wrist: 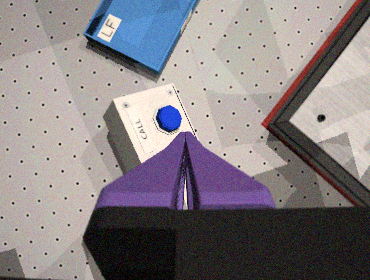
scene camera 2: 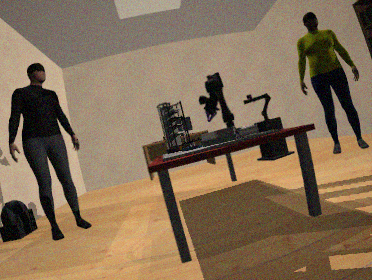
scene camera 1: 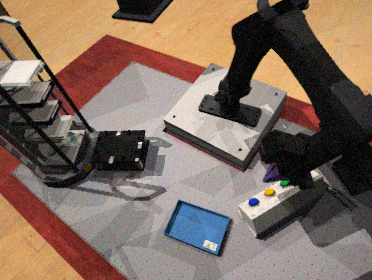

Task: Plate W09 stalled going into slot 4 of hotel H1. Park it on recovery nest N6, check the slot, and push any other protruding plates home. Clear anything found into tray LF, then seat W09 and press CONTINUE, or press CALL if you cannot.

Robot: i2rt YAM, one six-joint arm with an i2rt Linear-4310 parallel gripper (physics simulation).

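Where they show: gripper, fingertip midpoint: (wrist: 185, 140) (scene camera 2: 208, 121) (scene camera 1: 264, 181); arm's base, link origin: (scene camera 1: 229, 110).
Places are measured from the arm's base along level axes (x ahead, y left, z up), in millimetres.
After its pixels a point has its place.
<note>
My gripper (scene camera 1: 271, 173) {x 256, y 183, z 95 mm} (scene camera 2: 210, 118) {x 256, y 183, z 95 mm} (wrist: 185, 140) {x 256, y 183, z 95 mm} is shut, its purple fingertips together with nothing between them. It is over the button box (scene camera 1: 274, 220) {x 297, y 231, z -12 mm} (wrist: 124, 112) {x 315, y 186, z 22 mm}. In the wrist view the fingers cover part of the box, with the blue CALL button (scene camera 1: 254, 201) {x 277, y 171, z 12 mm} (wrist: 169, 118) {x 277, y 169, z 11 mm} just beyond the tips. A yellow button (scene camera 1: 270, 192) {x 239, y 201, z 13 mm} and a green button (scene camera 1: 285, 183) {x 201, y 230, z 13 mm} show in scene view 1. The blue tray LF (scene camera 1: 200, 225) {x 370, y 53, z -57 mm} (wrist: 145, 30) {x 366, y 77, z -57 mm} looks empty where it shows. Hotel H1 (scene camera 1: 62, 180) {x 422, y -404, z -21 mm} holds several plates, a white one (scene camera 1: 22, 73) {x 305, y -395, z 324 mm} high up. Plate labels are unreadable; I cannot tell which is W09.
A black block (scene camera 1: 120, 150) {x 265, y -268, z 1 mm} with pale corner pieces stands beside the hotel; I cannot read a nest label. The arm's pale raised base (scene camera 1: 195, 122) {x 81, y -87, z -1 mm} (wrist: 345, 100) {x 111, y 47, z -9 mm} stands behind the tray and box. Two people (scene camera 2: 37, 110) (scene camera 2: 322, 60) stand away from the table (scene camera 2: 235, 146) {x 358, y 654, z -80 mm}.
</note>
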